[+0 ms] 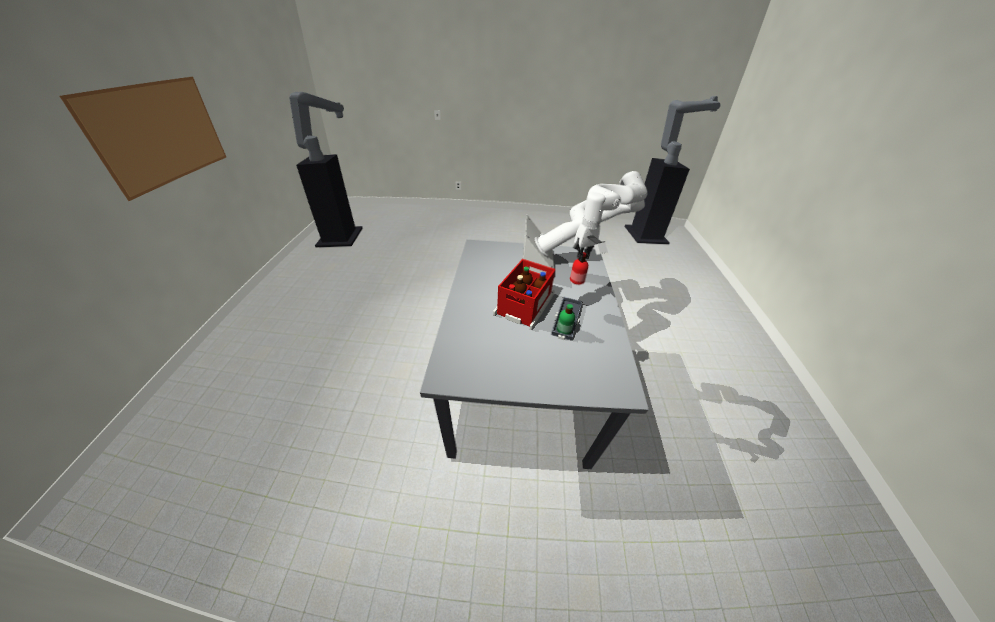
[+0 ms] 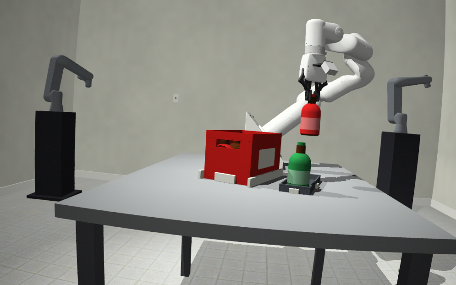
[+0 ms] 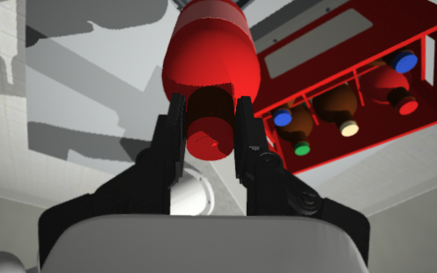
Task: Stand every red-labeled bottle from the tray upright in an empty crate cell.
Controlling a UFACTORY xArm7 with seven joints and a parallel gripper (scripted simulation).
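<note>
My gripper is now 7 cm above the red-labeled bottle. The rest, counted from my hand: dark tray 32 cm below, 8 cm ahead, 4 cm to the right; red crate 24 cm to the right, 24 cm below, 3 cm behind; green bottle 24 cm below, 16 cm ahead, 7 cm to the right.
</note>
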